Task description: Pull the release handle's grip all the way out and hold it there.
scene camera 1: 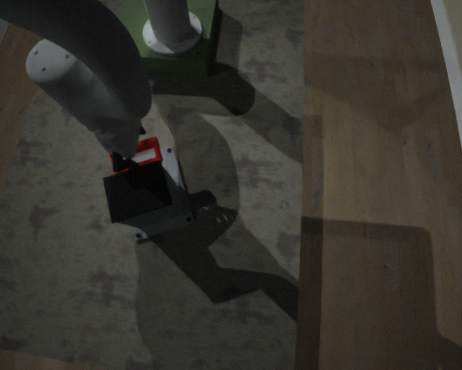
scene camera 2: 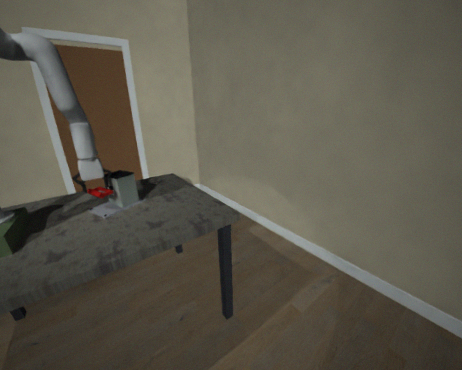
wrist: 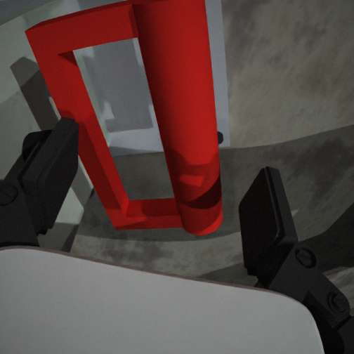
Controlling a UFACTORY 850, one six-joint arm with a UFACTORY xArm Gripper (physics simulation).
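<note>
The release handle's red grip (scene camera 1: 148, 143) (scene camera 2: 100, 192) (wrist: 185, 100) is a rectangular loop with a thick round outer bar. It stands at the side of a box-shaped housing (scene camera 1: 132, 200) (scene camera 2: 126, 191) with a dark top, on a light base plate (scene camera 1: 172, 167) (scene camera 2: 104, 210) (wrist: 223, 95). My gripper (scene camera 1: 131, 147) (scene camera 2: 96, 188) (wrist: 166, 165) is open, with nothing clamped. In the wrist view, the near end of the loop lies between the spread fingers. The left finger overlaps the loop's inner bar; the right finger is apart from the round bar. The arm hides part of the grip in scene camera 1.
The housing stands close beside the left finger. A green block (scene camera 1: 175, 66) (scene camera 2: 12, 232) under the robot's base is on the table (scene camera 1: 65, 280) (scene camera 2: 165, 215). The table's edge drops to a wooden floor (scene camera 1: 380, 175) (scene camera 2: 165, 310). Dark arm shadows cross the table.
</note>
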